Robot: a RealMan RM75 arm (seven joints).
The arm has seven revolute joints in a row. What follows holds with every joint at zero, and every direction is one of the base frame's.
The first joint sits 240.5 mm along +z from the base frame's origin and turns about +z.
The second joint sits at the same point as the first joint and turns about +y.
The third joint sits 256 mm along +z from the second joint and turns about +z.
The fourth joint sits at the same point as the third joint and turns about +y.
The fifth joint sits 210 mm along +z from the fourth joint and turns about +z.
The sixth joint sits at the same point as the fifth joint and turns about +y.
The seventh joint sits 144 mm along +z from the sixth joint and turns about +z.
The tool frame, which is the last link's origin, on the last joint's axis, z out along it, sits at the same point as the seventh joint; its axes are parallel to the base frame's.
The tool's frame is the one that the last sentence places.
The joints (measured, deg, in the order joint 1, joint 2, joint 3, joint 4, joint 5, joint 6, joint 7), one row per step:
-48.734 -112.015 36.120 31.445 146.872 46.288 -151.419
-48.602 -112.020 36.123 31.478 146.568 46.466 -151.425
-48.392 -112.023 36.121 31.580 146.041 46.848 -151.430
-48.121 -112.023 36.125 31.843 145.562 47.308 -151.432
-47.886 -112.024 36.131 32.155 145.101 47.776 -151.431
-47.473 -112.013 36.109 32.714 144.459 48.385 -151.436
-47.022 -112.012 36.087 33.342 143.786 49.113 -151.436
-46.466 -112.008 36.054 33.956 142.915 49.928 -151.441
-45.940 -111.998 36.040 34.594 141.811 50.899 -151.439
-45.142 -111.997 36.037 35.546 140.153 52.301 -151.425
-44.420 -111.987 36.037 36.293 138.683 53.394 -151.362
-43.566 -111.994 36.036 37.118 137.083 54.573 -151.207
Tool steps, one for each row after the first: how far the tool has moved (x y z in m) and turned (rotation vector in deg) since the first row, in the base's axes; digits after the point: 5 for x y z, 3 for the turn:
-0.00036 -0.00064 -0.00023 -0.022 -0.342 0.095
-0.00070 -0.00166 -0.00048 -0.086 -0.945 0.212
-0.00118 -0.00277 -0.00011 -0.121 -1.467 0.296
-0.00127 -0.00361 0.00046 -0.137 -1.954 0.309
-0.00186 -0.00485 0.00209 0.003 -2.582 0.350
-0.00241 -0.00631 0.00373 0.089 -3.259 0.368
-0.00340 -0.00832 0.00525 0.177 -4.159 0.465
-0.00348 -0.01020 0.00667 0.223 -5.296 0.450
-0.00356 -0.01303 0.00881 0.316 -6.959 0.375
-0.00398 -0.01559 0.01069 0.463 -8.356 0.304
-0.00480 -0.01873 0.01274 0.619 -9.807 0.181

